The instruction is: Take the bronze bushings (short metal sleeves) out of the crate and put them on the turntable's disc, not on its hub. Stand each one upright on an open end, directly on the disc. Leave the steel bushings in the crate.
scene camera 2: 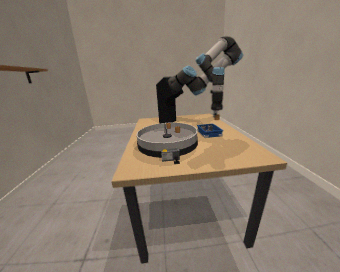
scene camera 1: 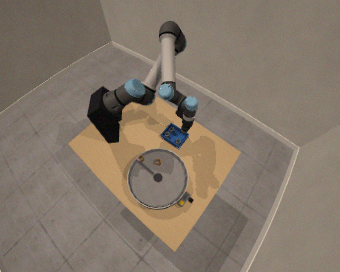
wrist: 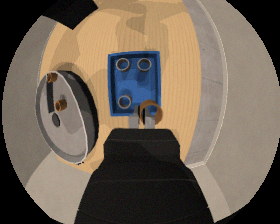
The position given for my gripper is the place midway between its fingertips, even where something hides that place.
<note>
In view: my gripper (wrist: 141,111), a turntable disc (scene camera 1: 165,186) and a blue crate (wrist: 139,85).
The turntable disc also shows in the wrist view (wrist: 69,136).
</note>
